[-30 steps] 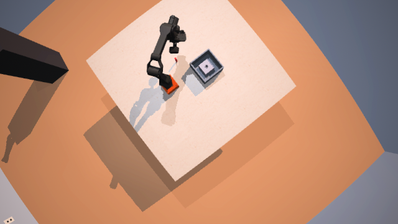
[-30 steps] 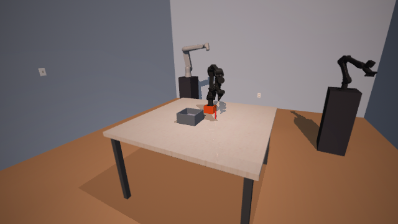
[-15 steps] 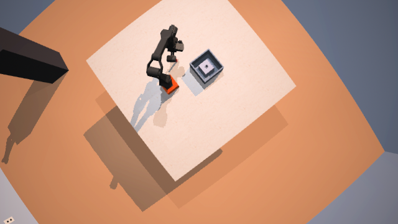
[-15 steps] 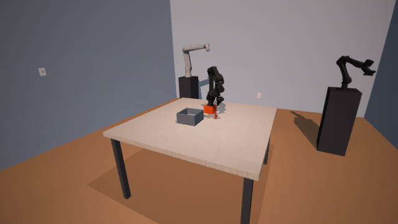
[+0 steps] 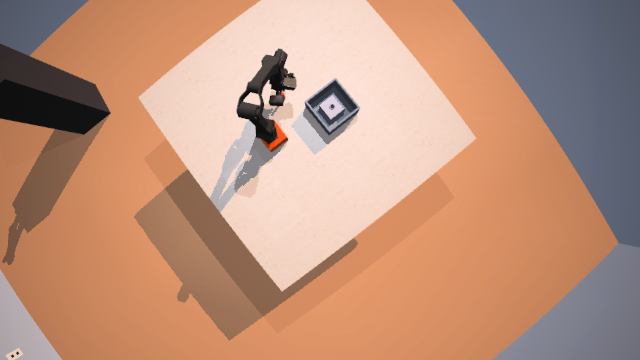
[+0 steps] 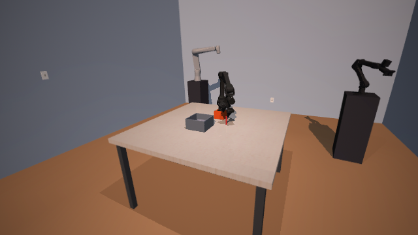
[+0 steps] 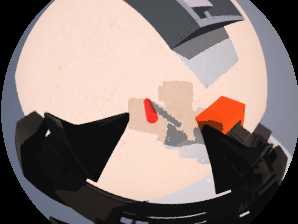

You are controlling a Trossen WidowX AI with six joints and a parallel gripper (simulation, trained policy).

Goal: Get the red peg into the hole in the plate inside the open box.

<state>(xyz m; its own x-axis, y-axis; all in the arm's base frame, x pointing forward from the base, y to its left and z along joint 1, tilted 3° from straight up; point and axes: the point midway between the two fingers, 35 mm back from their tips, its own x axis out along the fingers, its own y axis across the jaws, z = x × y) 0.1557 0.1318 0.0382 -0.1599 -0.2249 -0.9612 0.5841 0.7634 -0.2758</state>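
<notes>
My gripper tip is now 10 mm short of the red peg, 10 mm to the right of it and 50 mm above it. From my gripper tip the other things lie so: grey box: 180 mm ahead, 170 mm to the right, 60 mm below; plate: 180 mm ahead, 170 mm to the right, 50 mm below.
</notes>
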